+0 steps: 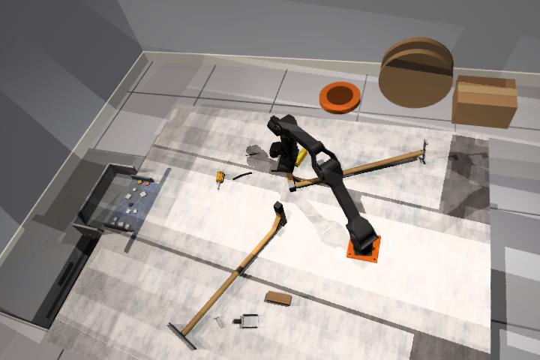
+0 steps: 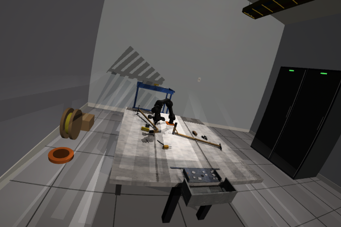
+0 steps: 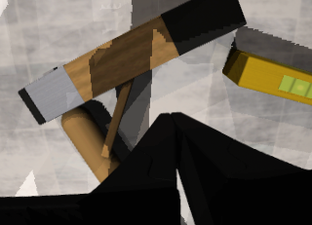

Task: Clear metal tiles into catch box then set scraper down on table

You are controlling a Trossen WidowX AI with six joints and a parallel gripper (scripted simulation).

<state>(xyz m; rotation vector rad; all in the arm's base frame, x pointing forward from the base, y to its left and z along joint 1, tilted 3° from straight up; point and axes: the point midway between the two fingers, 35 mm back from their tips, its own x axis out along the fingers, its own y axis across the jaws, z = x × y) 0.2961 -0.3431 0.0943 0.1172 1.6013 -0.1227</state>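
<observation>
My gripper tip is now 190 mm short of the long scraper, 470 mm to the right of it and 20 mm above it. Round my gripper tip: curved black strip (240 mm ahead, 80 mm below); then yellow block (20 mm behind, 90 mm to the right, 60 mm below); then yellow-handled tool (340 mm ahead, 30 mm to the left, 70 mm below).
</observation>
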